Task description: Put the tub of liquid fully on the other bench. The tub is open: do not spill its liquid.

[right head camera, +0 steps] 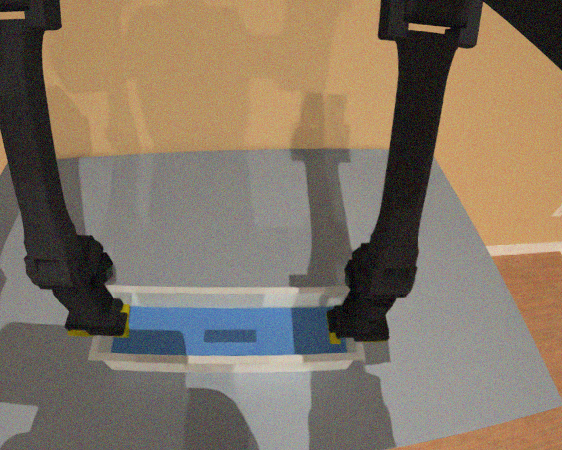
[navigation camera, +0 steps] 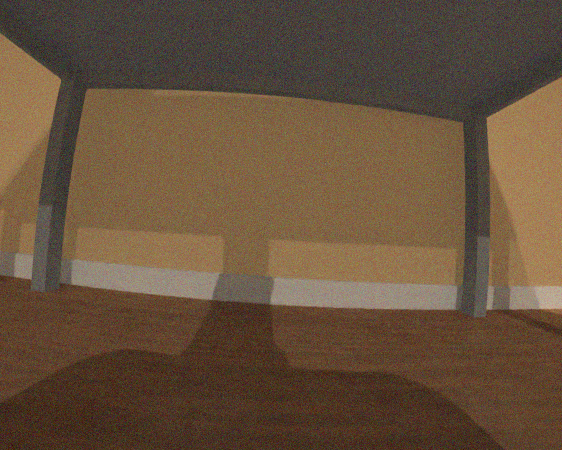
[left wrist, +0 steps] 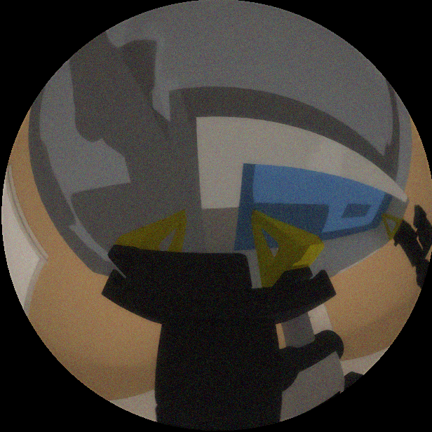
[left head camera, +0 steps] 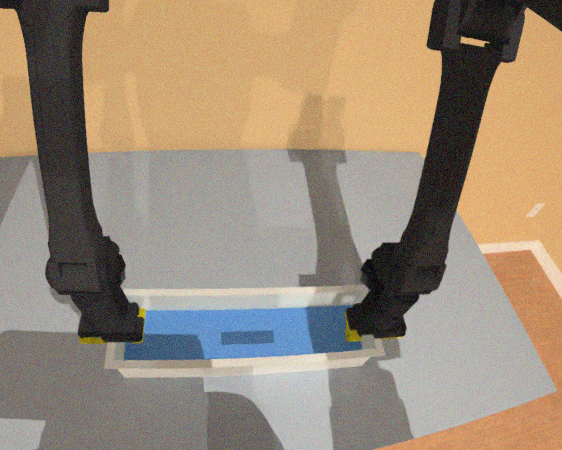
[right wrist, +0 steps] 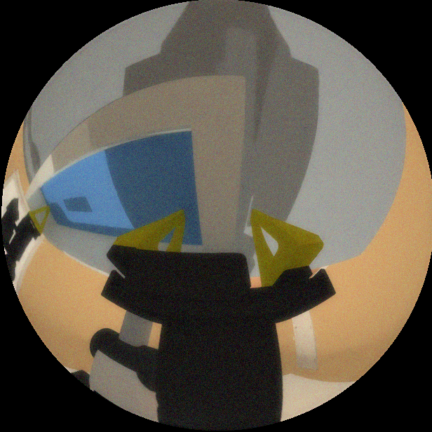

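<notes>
The white tub [left head camera: 240, 366] [right head camera: 225, 363] [left wrist: 220, 165] [right wrist: 215, 125] looks level on the grey bench [left head camera: 200, 200] [right head camera: 200, 200] [left wrist: 280, 45] [right wrist: 360, 150], its outline inside the visible bench edges. Blue liquid [left head camera: 250, 320] [right head camera: 230, 320] [left wrist: 300, 185] [right wrist: 82, 177] lies in it; no spill shows. My left gripper [left head camera: 117, 339] [right head camera: 102, 334] [left wrist: 218, 214] is open at the tub's left end, its fingers apart on either side of the end rim. My right gripper [left head camera: 374, 336] [right head camera: 359, 340] [right wrist: 217, 214] is open at the right end in the same way. The arms hide parts of both ends.
In the navigation camera, the bench's dark underside [navigation camera: 280, 45] spans the top, with a leg [navigation camera: 55, 175] at the left and another leg [navigation camera: 477, 200] at the right. An orange wall [left head camera: 200, 75] [navigation camera: 275, 175] stands behind the bench. Brown floor [left head camera: 525, 280] [navigation camera: 350, 340] shows beyond and below it.
</notes>
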